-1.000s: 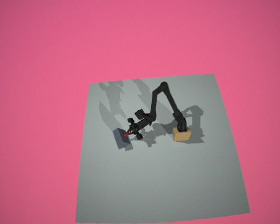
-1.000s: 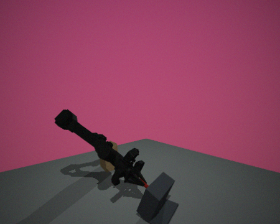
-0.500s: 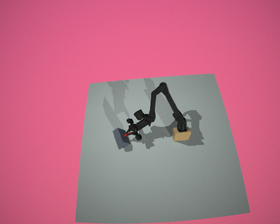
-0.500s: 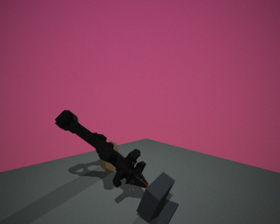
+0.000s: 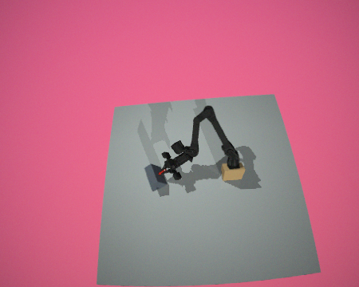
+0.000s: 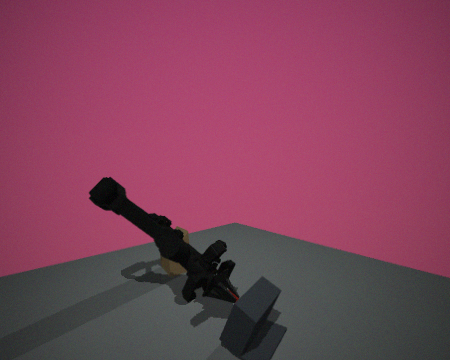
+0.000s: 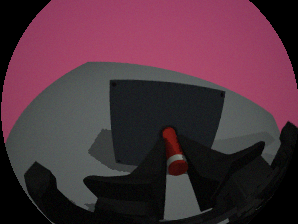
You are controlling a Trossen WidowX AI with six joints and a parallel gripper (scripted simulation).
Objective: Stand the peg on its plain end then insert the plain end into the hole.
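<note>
The red peg lies 1 cm behind my gripper tip and 1 cm above it. Round my gripper tip: grey sloped panel: 4 cm ahead, 2 cm below, 1 cm to the left.
</note>
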